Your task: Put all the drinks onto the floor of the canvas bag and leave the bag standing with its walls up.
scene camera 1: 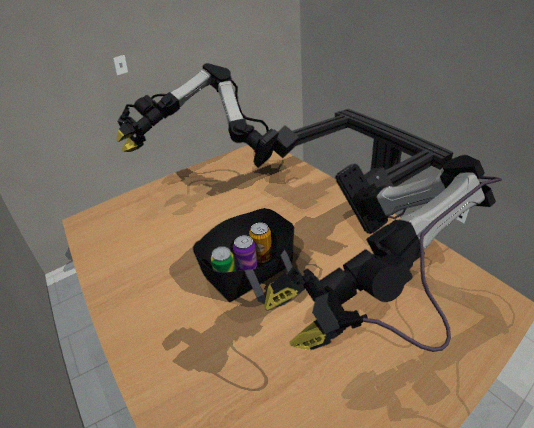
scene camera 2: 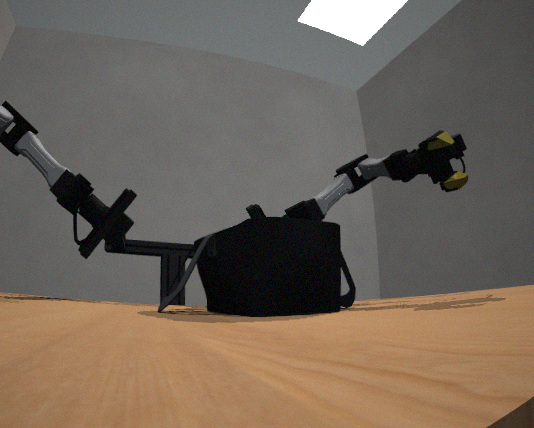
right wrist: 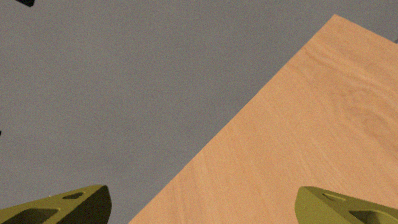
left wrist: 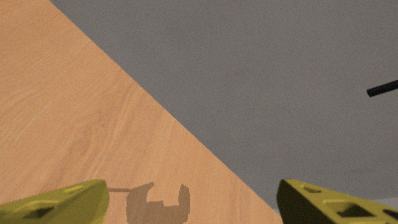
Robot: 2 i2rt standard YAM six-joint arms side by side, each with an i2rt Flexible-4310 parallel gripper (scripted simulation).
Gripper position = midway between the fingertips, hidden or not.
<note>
I see my left gripper (scene camera 1: 277,326), my right gripper (scene camera 1: 119,145) and a black canvas bag (scene camera 2: 266,265).
The black canvas bag also shows in scene camera 1 (scene camera 1: 231,285). My left gripper shows as well in scene camera 2 (scene camera 2: 460,159) and in the left wrist view (left wrist: 193,188). My right gripper shows as well in the right wrist view (right wrist: 202,196).
</note>
